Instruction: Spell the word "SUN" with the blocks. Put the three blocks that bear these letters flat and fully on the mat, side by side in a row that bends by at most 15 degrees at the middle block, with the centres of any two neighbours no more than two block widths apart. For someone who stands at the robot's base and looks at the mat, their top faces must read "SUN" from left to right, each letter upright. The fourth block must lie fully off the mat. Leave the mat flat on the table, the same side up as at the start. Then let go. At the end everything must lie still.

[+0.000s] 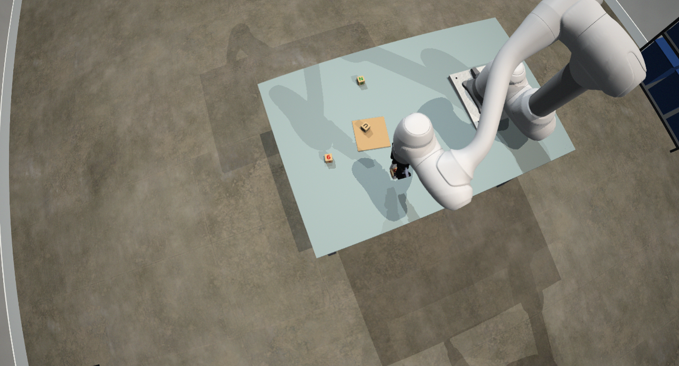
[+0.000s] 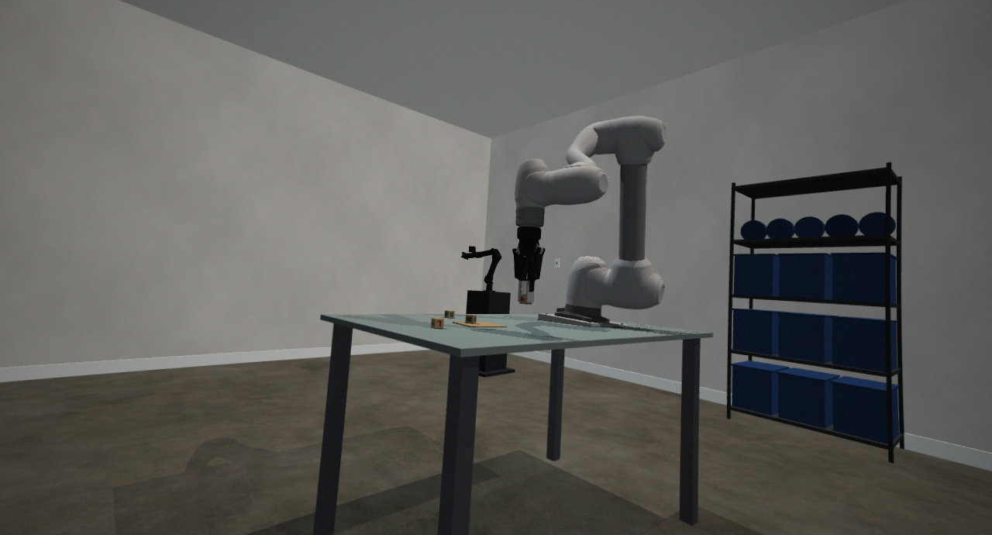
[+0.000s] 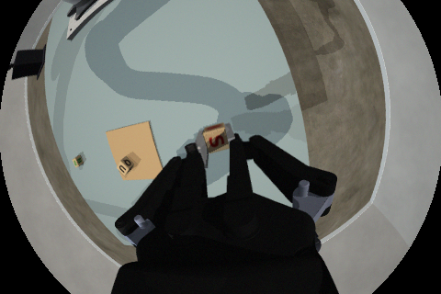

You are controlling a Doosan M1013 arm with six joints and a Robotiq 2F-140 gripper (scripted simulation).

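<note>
Right now the mat is 220 mm to the right of my hand, 130 mm below it and 20 mm behind it. From my hand the other things lie so: S block 20 mm below; N block 460 mm to the right, 110 mm below, 100 mm behind; 6 block 190 mm to the right, 190 mm ahead, 110 mm below.
</note>
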